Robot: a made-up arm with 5 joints. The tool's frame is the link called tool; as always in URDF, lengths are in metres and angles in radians. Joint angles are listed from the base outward. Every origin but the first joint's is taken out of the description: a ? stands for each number. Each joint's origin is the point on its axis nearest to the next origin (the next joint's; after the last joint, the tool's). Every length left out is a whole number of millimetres.
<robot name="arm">
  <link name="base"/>
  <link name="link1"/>
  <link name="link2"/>
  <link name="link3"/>
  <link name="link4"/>
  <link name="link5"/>
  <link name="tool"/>
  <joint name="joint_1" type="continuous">
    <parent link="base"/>
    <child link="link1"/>
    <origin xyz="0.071 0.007 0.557"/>
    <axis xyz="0 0 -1"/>
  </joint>
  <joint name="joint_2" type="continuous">
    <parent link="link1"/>
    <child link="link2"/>
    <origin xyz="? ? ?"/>
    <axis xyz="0 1 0"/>
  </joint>
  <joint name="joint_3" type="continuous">
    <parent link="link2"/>
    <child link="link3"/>
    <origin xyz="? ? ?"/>
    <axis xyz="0 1 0"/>
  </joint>
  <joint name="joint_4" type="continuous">
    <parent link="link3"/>
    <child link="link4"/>
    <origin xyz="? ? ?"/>
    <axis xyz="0 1 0"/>
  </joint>
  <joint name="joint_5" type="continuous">
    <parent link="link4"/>
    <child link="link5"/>
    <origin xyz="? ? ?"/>
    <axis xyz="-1 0 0"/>
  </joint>
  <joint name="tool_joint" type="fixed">
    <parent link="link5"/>
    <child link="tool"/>
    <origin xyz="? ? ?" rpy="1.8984 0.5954 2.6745"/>
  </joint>
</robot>
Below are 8 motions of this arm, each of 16 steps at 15 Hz.
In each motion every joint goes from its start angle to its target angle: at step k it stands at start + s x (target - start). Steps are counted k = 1, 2, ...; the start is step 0. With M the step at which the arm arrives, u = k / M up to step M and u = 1 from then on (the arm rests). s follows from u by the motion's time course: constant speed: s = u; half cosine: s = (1 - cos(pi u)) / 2; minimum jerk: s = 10 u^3 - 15 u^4 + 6 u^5.
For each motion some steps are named. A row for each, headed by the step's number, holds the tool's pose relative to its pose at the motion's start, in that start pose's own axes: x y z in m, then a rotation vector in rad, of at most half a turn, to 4 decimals.
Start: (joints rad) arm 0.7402 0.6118 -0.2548 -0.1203 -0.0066
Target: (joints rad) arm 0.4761 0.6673 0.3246 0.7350 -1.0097
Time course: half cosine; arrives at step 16
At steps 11, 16:
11: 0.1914 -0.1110 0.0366 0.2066 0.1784 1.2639
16: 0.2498 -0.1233 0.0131 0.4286 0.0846 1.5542

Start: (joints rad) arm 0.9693 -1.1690 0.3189 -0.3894 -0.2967
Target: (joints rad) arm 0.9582 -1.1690 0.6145 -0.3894 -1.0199
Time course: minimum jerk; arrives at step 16
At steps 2, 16:
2: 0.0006 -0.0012 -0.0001 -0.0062 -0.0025 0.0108
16: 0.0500 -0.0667 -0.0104 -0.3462 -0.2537 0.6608

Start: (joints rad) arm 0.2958 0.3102 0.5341 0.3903 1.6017
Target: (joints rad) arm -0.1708 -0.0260 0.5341 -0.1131 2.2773
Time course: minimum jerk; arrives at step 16
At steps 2, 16:
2: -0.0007 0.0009 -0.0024 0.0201 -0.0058 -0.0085
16: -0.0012 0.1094 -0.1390 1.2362 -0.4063 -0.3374

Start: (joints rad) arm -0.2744 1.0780 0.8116 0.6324 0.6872
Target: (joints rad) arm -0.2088 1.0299 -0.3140 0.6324 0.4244
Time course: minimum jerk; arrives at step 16
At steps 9, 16:
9: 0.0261 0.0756 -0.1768 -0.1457 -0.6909 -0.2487
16: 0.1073 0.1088 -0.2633 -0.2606 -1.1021 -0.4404

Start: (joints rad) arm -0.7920 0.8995 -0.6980 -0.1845 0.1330
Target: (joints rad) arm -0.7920 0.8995 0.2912 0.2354 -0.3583
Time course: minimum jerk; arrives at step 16
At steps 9, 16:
9: 0.1575 -0.1129 0.0305 0.1242 0.3527 0.8362
16: 0.2765 -0.1338 -0.0015 0.3156 0.4844 1.3606

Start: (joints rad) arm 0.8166 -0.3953 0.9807 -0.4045 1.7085
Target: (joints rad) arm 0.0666 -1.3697 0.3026 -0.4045 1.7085
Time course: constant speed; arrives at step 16
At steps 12, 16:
12: 0.0749 -0.0273 -0.3218 0.3841 -1.2735 0.2031
16: 0.1878 -0.0438 -0.3678 0.3819 -1.6908 0.3915

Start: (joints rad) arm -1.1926 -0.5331 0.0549 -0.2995 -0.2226
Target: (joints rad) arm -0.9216 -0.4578 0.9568 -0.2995 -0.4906
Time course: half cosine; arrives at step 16
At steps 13, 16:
13: 0.1439 -0.1747 -0.0980 0.4722 -0.0652 0.8037
16: 0.1610 -0.1810 -0.1120 0.5152 -0.0892 0.8784

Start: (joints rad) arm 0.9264 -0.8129 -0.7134 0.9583 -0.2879
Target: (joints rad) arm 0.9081 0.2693 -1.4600 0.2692 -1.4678
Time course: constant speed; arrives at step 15
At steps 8, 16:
8: -0.0399 -0.0274 0.0337 -0.5900 -0.1991 0.2241
16: -0.0533 -0.0661 0.0589 -1.1241 -0.2752 0.4389

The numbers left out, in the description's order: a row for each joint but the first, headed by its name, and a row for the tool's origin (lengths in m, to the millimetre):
joint_2: 0.021 0.049 0
joint_3: 0.012 0 0.074
joint_4: 0.16 0 0.009
joint_5: 0.116 0 0.02
tool: 0 -0.004 0.007

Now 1 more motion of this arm.
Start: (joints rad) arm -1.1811 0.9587 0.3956 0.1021 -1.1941
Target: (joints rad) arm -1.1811 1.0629 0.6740 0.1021 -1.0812
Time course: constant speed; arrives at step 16
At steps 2, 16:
2: -0.0038 -0.0108 -0.0062 0.0420 -0.0207 0.0172
16: -0.0178 -0.0812 -0.0602 0.3372 -0.1511 0.1498

